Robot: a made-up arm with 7 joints. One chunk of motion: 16 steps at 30 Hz.
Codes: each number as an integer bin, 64 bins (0 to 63) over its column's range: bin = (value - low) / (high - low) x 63, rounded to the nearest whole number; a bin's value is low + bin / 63 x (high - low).
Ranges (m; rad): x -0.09..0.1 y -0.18..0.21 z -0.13..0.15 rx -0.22..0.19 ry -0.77..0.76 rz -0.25..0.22
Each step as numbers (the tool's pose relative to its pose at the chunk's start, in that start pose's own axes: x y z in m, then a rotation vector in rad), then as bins.
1 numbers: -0.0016 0.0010 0.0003 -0.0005 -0.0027 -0.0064
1 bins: 29 29 29 34 32 33
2 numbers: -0.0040 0.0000 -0.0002 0.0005 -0.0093 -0.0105
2 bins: 29 29 29 34 31 32
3 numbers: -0.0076 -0.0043 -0.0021 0.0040 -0.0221 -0.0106
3 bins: 27 28 29 34 31 32
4 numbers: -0.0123 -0.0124 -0.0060 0.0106 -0.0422 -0.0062
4 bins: 26 27 28 35 30 33
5 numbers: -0.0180 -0.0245 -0.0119 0.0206 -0.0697 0.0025
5 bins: 24 25 27 37 29 34
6 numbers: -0.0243 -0.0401 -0.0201 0.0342 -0.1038 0.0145
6 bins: 22 23 25 39 27 35
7 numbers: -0.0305 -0.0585 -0.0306 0.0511 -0.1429 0.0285
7 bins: 20 20 22 42 26 37
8 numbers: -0.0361 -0.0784 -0.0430 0.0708 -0.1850 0.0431
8 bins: 18 16 20 45 24 39
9 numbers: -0.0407 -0.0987 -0.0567 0.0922 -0.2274 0.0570
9 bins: 16 13 16 48 22 41
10 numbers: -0.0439 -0.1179 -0.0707 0.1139 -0.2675 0.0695
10 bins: 15 10 13 51 21 43
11 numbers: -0.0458 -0.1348 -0.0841 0.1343 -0.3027 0.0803
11 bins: 15 7 10 54 19 44
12 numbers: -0.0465 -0.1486 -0.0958 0.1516 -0.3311 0.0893
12 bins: 14 5 8 57 18 45
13 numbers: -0.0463 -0.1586 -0.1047 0.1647 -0.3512 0.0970
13 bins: 14 3 6 59 17 47
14 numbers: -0.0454 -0.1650 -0.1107 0.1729 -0.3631 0.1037
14 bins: 15 2 4 60 17 47
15 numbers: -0.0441 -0.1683 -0.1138 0.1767 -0.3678 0.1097
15 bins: 15 2 4 61 17 48
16 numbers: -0.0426 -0.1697 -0.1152 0.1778 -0.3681 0.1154
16 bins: 16 2 3 61 17 49
